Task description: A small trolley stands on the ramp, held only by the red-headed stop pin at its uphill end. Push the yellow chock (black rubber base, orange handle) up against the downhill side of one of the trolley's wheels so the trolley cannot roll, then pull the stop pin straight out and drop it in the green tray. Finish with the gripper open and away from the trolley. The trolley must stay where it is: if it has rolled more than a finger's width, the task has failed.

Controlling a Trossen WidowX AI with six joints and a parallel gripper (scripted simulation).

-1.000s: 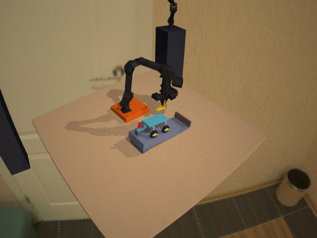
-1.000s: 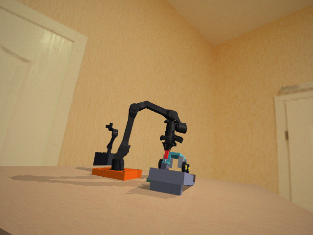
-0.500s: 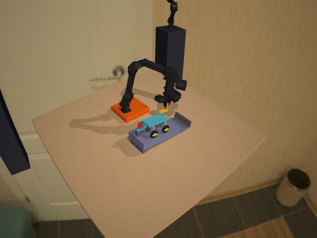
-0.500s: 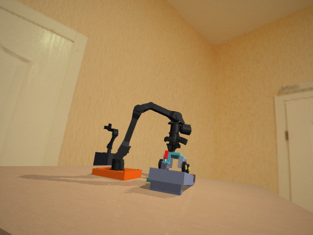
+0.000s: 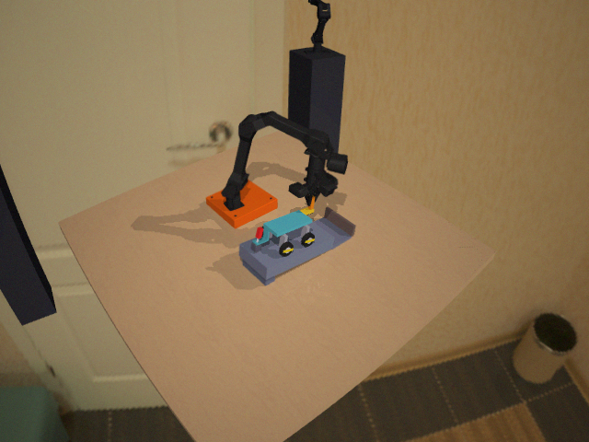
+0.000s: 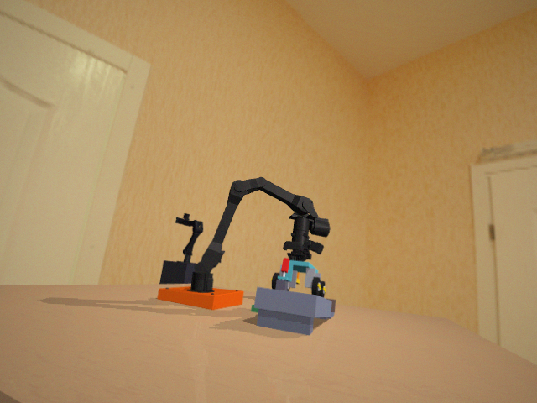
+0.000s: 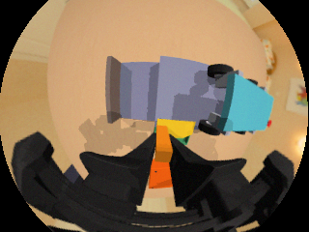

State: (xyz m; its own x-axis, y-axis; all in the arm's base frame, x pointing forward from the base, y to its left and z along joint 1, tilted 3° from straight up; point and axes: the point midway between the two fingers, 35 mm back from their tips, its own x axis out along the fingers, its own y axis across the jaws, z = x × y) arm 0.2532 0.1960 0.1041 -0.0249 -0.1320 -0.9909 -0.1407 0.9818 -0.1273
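My gripper tip is now 260 mm to the left of the red-headed stop pin, 70 mm short of it and 10 mm below it. From my gripper tip the other things lie so: raised end wall 110 mm to the left, 90 mm below, 40 mm ahead; green tray 130 mm below, 70 mm to the right, 60 mm behind; yellow chock 20 mm to the right, 10 mm ahead.
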